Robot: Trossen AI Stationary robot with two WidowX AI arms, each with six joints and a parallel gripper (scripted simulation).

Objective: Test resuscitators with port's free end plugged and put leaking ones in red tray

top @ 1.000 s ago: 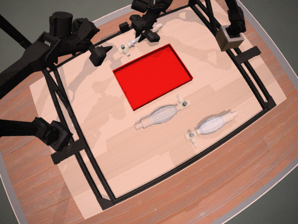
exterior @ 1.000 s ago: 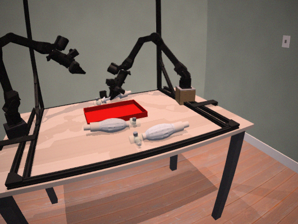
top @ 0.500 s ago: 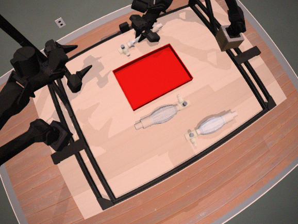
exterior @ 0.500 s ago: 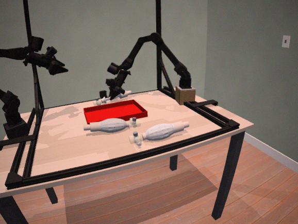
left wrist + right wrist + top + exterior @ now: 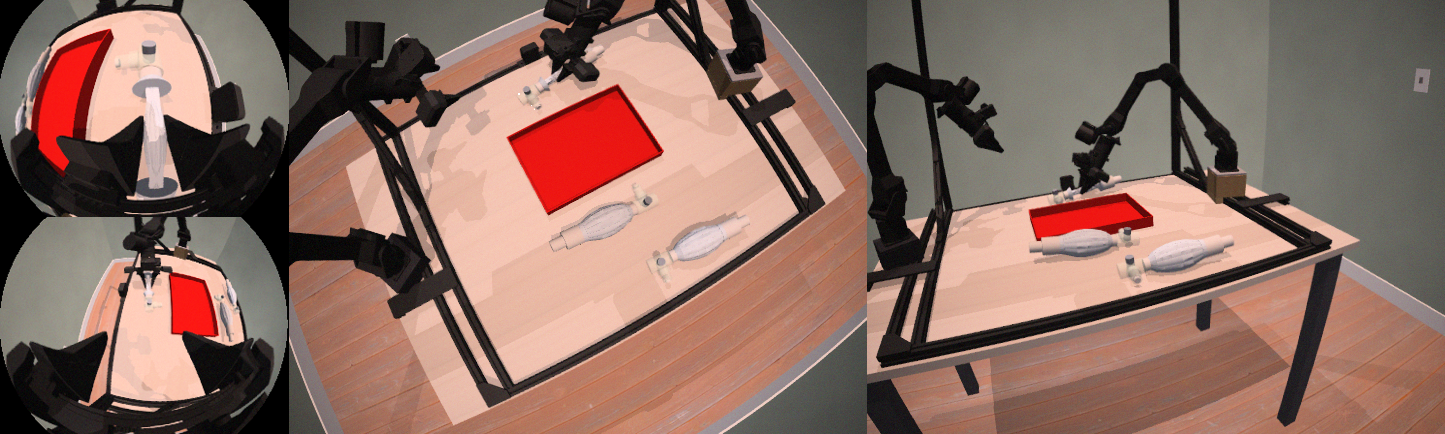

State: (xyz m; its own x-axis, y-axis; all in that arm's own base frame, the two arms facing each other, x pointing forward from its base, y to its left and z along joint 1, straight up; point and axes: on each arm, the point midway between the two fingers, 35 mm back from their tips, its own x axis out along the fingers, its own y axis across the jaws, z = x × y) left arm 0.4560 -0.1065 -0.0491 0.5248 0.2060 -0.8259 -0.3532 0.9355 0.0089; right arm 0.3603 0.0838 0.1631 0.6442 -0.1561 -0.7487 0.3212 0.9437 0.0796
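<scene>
Right now the red tray is 210 mm ahead of my left hand, 50 mm to the right of it and 40 mm below it.
</scene>
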